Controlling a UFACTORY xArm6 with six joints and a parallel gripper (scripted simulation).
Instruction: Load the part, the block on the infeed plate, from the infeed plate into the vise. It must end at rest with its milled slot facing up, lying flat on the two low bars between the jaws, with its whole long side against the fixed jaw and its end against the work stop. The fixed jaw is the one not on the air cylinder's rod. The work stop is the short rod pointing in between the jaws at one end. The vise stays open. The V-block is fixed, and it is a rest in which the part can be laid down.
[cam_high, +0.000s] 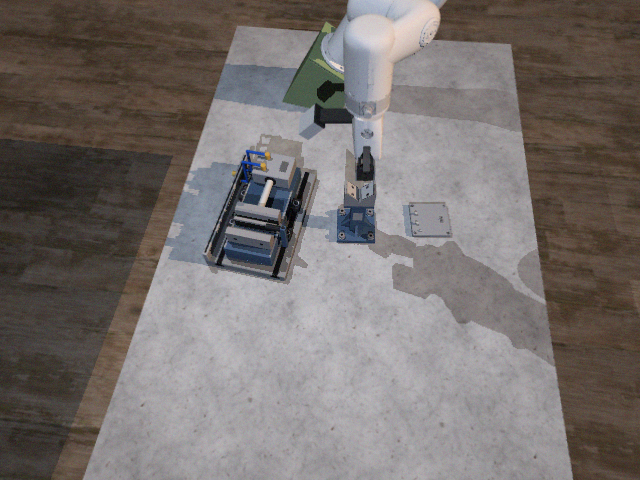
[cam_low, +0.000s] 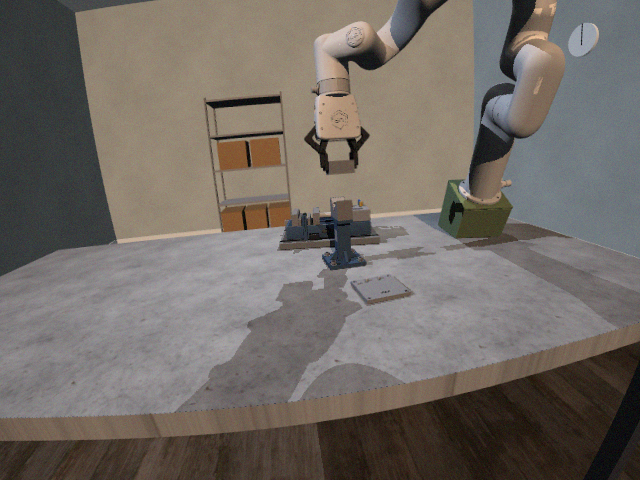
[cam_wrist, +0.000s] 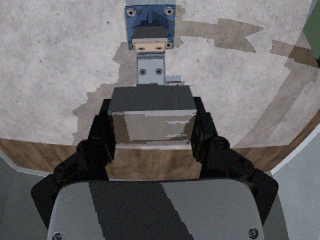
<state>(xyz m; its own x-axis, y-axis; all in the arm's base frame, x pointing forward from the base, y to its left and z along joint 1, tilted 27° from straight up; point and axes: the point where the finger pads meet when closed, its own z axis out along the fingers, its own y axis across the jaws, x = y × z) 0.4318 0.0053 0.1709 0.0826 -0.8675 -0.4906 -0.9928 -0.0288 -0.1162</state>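
My gripper is now 2 cm above the part. The rest, counted from my hand: air cylinder rod: 1 cm behind, 22 cm to the right, 17 cm below; then air cylinder: 9 cm behind, 21 cm to the right, 17 cm below; then blue vise body: 22 cm to the right, 21 cm below.
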